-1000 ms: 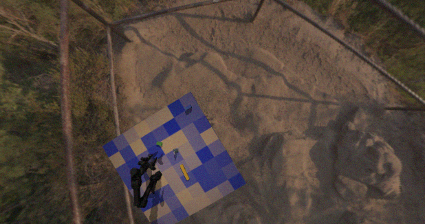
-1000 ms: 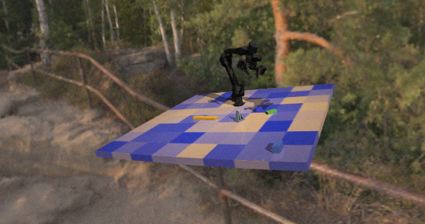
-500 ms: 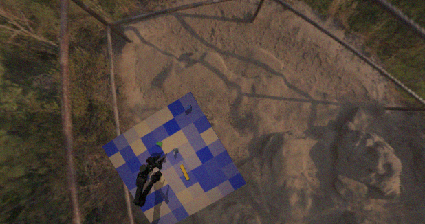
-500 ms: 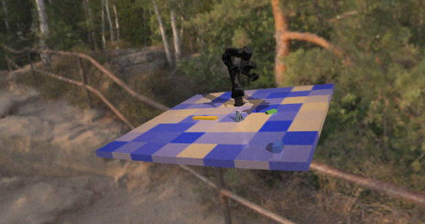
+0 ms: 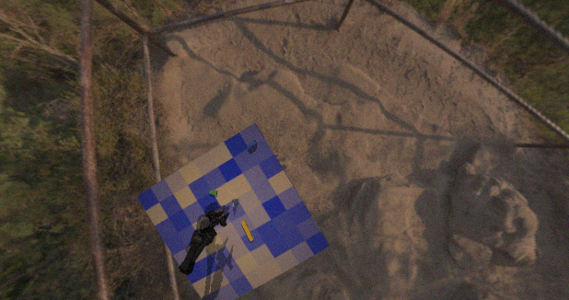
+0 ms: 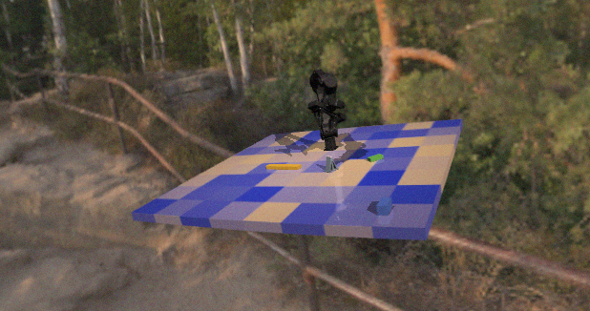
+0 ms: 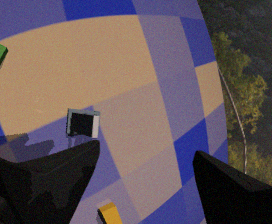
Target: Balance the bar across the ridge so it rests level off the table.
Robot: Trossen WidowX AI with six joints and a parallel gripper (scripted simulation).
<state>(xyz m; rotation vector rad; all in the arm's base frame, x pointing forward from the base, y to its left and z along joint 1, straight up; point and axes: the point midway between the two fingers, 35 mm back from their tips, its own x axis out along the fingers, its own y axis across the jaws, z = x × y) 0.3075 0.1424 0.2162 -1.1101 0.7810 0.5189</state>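
The yellow bar is 28 cm to the right of my gripper tip, 18 cm below it and 4 cm behind it. The rest, counted from my gripper tip: blue cube 41 cm ahead, 36 cm to the left, 17 cm below; then green block 18 cm below, 17 cm to the left, 12 cm behind.
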